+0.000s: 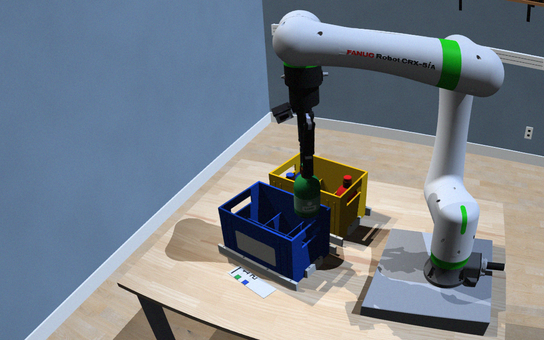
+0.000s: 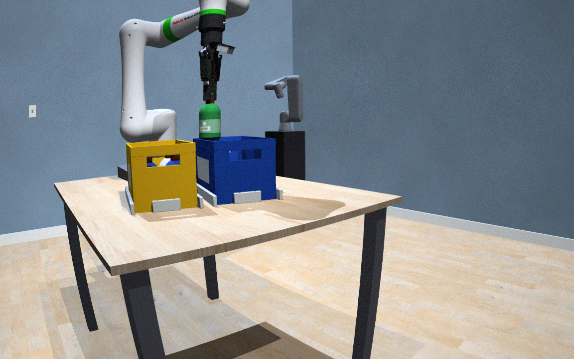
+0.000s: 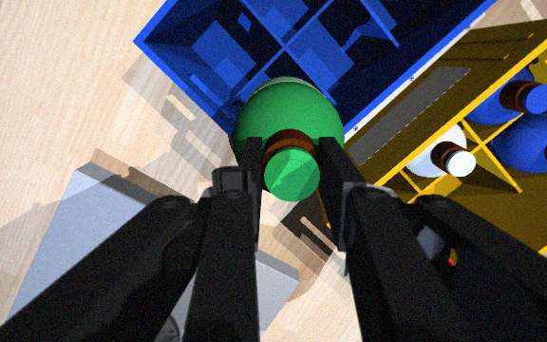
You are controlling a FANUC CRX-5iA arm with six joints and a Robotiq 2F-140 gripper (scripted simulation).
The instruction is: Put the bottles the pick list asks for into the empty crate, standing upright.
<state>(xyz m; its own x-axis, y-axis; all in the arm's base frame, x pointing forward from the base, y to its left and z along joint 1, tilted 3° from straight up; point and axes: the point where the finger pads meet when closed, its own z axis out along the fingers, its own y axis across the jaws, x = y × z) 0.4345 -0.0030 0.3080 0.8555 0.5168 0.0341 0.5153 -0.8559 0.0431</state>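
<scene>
My hand is 8 cm above the green-label bottle. Also, from my hand: blue crate 25 cm below, 10 cm ahead, 2 cm to the left; yellow crate 25 cm below, 22 cm to the right, 4 cm ahead; white-label bottle 25 cm below, 18 cm to the right, 5 cm ahead.
</scene>
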